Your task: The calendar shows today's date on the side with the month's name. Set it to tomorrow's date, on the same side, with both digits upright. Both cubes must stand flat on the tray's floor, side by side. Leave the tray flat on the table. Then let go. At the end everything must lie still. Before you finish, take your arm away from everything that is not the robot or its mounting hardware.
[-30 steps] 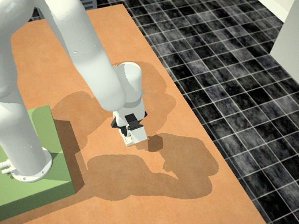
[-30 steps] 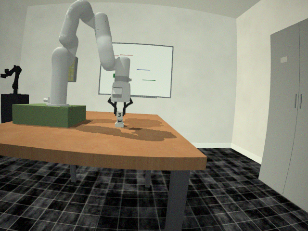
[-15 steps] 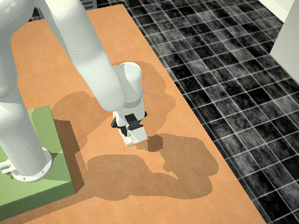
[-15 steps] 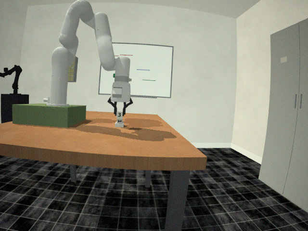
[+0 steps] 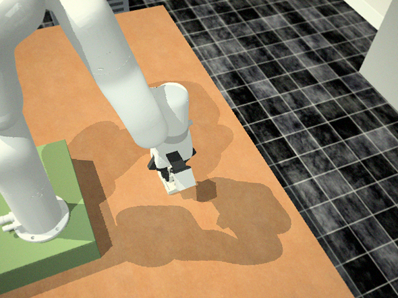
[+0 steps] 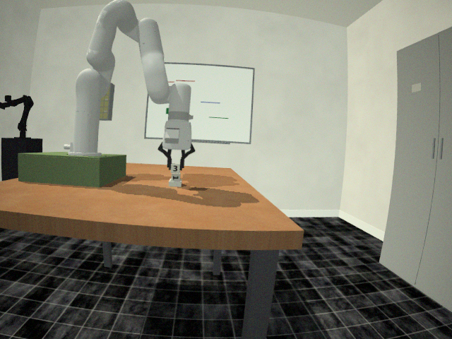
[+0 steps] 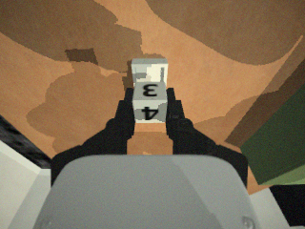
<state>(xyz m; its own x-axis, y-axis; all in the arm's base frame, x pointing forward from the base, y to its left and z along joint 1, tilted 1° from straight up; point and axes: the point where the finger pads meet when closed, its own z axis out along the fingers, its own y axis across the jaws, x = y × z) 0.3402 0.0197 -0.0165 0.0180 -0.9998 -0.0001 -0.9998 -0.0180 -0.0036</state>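
Now: hand 70 mm above the calendar tray and 20 mm to the right of it. Round my hand: calendar cube: 10 mm below.
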